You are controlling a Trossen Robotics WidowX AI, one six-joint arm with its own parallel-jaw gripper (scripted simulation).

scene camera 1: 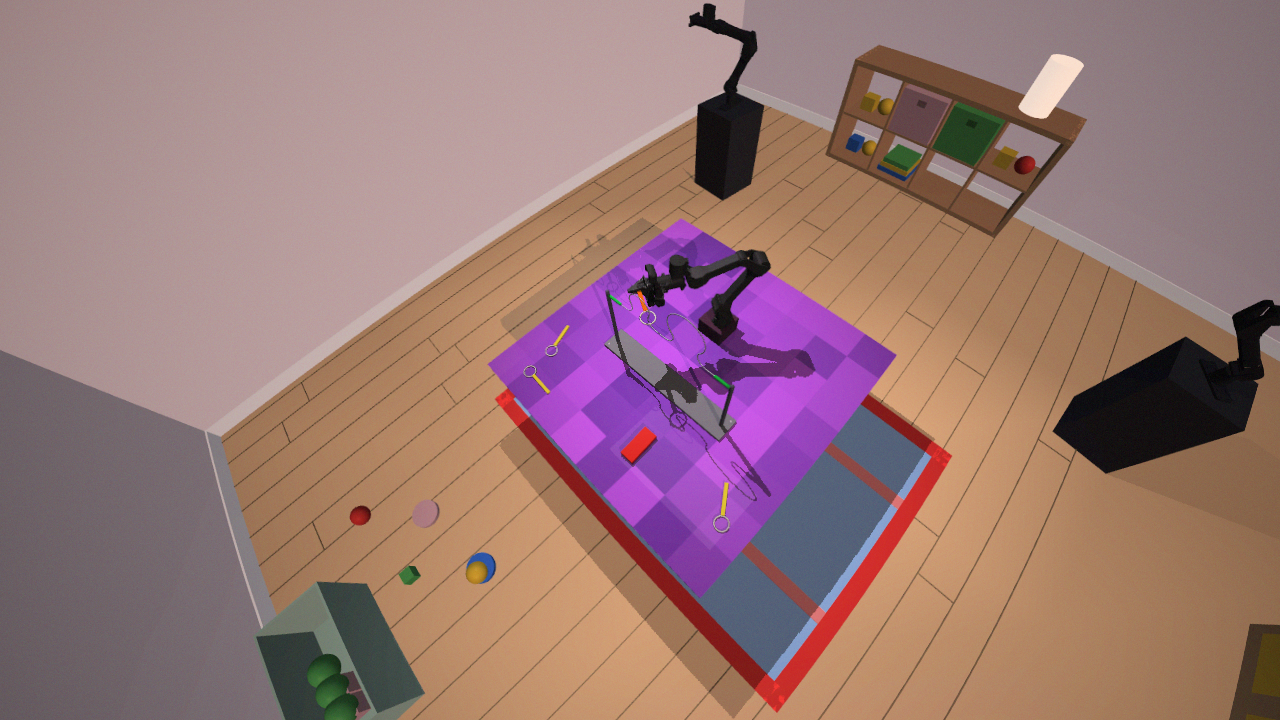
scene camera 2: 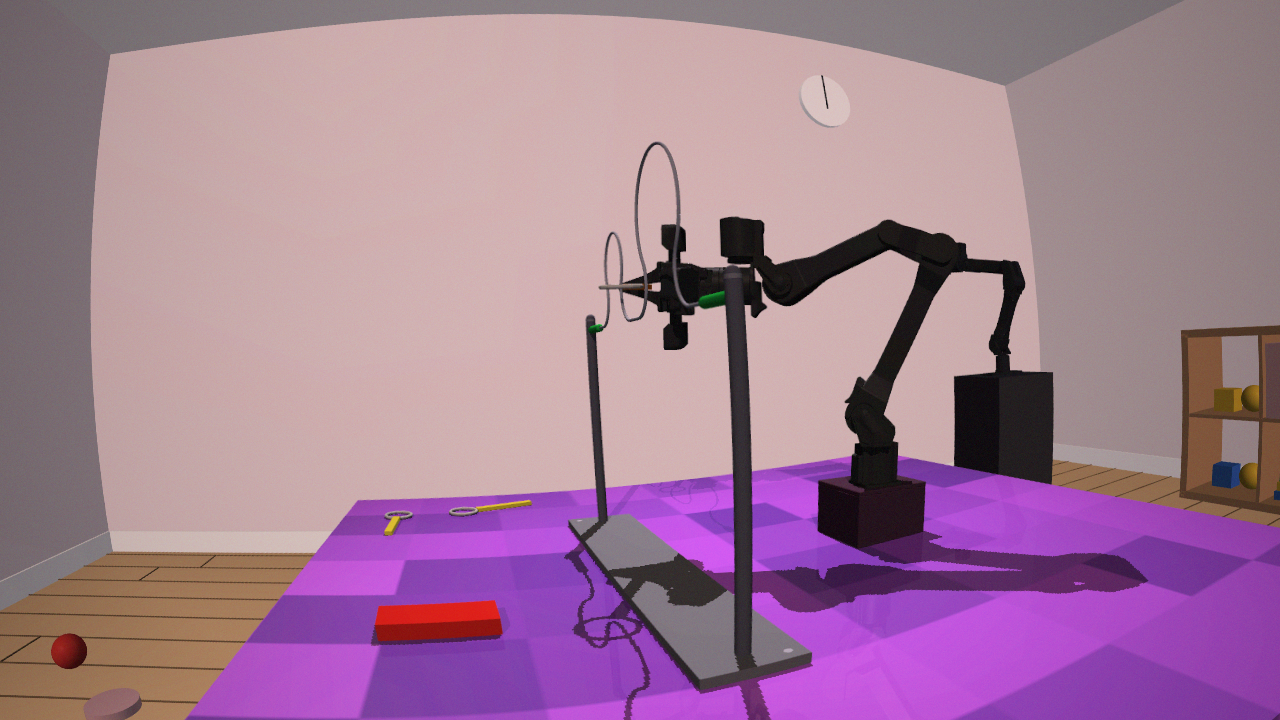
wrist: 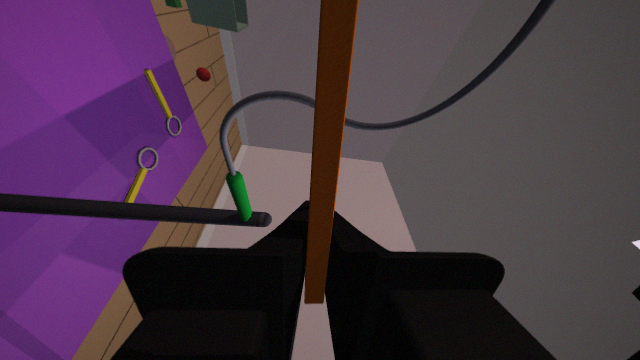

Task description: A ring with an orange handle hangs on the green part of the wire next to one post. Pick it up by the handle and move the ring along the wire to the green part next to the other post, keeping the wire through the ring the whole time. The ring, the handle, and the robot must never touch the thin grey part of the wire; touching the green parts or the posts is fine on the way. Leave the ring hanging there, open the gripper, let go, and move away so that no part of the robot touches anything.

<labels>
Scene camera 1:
my gripper
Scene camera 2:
my gripper
red block
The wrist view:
my gripper
</labels>
